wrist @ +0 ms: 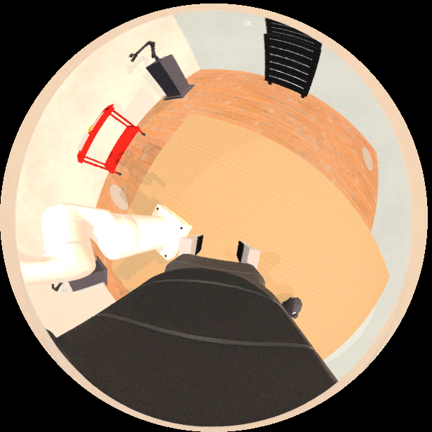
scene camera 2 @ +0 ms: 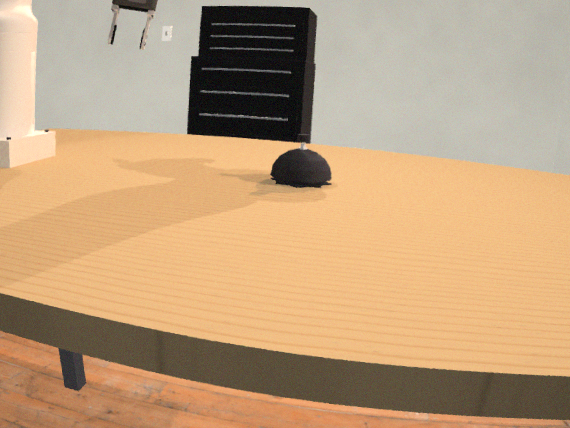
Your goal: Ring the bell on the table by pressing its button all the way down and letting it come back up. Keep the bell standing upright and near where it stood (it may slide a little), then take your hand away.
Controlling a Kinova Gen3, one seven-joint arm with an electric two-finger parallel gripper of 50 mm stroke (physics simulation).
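Places are measured from the arm's base along level axes (x back, y right, z up), in centimetres.
Pixels of known places: gripper, fingertip midpoint: (scene camera 2: 125, 46); arm's base, origin of the base link: (scene camera 2: 9, 134).
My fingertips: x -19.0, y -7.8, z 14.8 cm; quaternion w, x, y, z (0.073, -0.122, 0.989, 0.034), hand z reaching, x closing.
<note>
Ahead of a thing's pixels: the offset from my fingertips to its top centre. Level surfaces: height alone.
The dark dome-shaped bell @(dx -30.8, dy +15.7, dz -12.6 cm) (scene camera 2: 301, 168) (wrist: 292, 306) stands upright on the wooden table @(dz -19.1 cm) (scene camera 2: 320, 280) (wrist: 240, 180). Its button @(dx -30.8, dy +15.7, dz -12.6 cm) (scene camera 2: 303, 138) sits raised on a thin pale stem above the dome in the scene view. In the wrist view the bell shows at the lower right, partly behind the gripper's dark housing. My gripper (scene camera 2: 128, 37) (wrist: 219, 245) is open and empty. It hangs high above the table, well apart from the bell, and is to the left of it in the scene view.
The white arm base (scene camera 2: 27, 149) (wrist: 172, 232) stands on the table at the left. A black drawer cabinet (scene camera 2: 250, 80) (wrist: 291, 59) stands behind the table. In the wrist view a red cart (wrist: 123, 149) and a dark pedestal (wrist: 171, 77) stand on the floor beyond the table.
</note>
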